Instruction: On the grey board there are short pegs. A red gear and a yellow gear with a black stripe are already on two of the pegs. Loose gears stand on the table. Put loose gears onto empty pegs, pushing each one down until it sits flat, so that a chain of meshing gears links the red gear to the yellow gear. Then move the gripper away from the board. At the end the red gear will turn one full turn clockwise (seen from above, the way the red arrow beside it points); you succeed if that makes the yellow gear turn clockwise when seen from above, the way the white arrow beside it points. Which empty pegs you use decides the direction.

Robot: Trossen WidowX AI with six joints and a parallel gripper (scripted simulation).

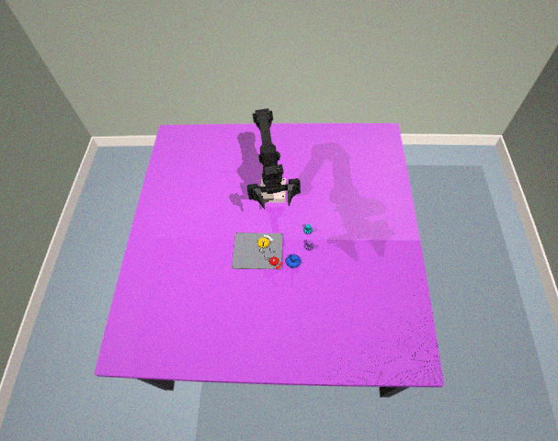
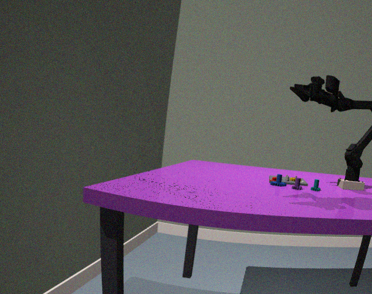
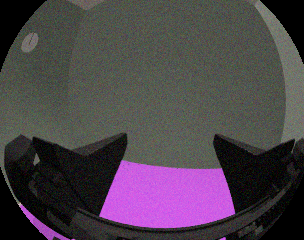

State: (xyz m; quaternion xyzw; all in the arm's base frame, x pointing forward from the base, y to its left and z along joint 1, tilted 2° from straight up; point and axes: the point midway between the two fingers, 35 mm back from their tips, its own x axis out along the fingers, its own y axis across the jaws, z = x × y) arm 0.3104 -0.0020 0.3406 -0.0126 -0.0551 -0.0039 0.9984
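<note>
Now: the blue gear 37 cm below my gripper tip, 5 cm to the left of it and 4 cm ahead of it. Also, from my gripper tip: red gear (37 cm below, 3 cm to the right, 3 cm ahead); red arrow (37 cm below, 5 cm ahead, 1 cm to the right); yellow gear (37 cm below, 7 cm to the right, 7 cm behind).
</note>
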